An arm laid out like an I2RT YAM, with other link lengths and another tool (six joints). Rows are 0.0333 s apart.
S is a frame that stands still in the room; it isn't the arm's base.
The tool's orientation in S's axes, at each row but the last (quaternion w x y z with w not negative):
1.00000, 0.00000, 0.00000, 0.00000
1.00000, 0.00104, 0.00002, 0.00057
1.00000, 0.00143, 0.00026, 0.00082
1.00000, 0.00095, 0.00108, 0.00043
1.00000, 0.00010, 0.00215, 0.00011
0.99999, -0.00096, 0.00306, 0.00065
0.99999, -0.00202, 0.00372, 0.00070
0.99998, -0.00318, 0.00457, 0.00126
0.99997, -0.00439, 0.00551, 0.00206
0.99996, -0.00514, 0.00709, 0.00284
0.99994, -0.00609, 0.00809, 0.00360
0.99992, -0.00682, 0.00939, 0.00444
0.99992, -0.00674, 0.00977, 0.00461
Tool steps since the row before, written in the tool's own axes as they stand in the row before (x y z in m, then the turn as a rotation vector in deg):
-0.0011, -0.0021, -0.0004, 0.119, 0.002, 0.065
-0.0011, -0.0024, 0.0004, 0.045, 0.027, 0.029
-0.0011, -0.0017, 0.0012, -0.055, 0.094, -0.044
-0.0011, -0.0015, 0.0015, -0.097, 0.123, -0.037
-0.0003, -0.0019, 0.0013, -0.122, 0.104, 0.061
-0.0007, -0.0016, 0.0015, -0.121, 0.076, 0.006
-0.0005, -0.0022, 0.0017, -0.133, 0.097, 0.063
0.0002, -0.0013, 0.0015, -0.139, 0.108, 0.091
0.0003, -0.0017, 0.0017, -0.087, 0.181, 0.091
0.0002, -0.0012, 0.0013, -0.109, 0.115, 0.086
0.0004, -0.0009, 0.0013, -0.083, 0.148, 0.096
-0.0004, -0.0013, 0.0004, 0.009, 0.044, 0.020
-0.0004, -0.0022, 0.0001, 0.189, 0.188, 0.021
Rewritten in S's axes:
-0.0011, -0.0021, -0.0004, 0.119, 0.002, 0.065
-0.0011, -0.0024, 0.0004, 0.045, 0.027, 0.029
-0.0011, -0.0017, 0.0012, -0.055, 0.094, -0.044
-0.0011, -0.0015, 0.0015, -0.097, 0.123, -0.037
-0.0003, -0.0019, 0.0013, -0.122, 0.104, 0.062
-0.0007, -0.0016, 0.0015, -0.121, 0.076, 0.007
-0.0005, -0.0022, 0.0017, -0.133, 0.097, 0.064
0.0002, -0.0013, 0.0015, -0.138, 0.108, 0.092
0.0003, -0.0017, 0.0017, -0.087, 0.181, 0.090
0.0002, -0.0012, 0.0013, -0.108, 0.115, 0.086
0.0004, -0.0009, 0.0013, -0.083, 0.149, 0.096
-0.0004, -0.0013, 0.0004, 0.009, 0.044, 0.019
-0.0004, -0.0022, 0.0001, 0.188, 0.190, 0.015

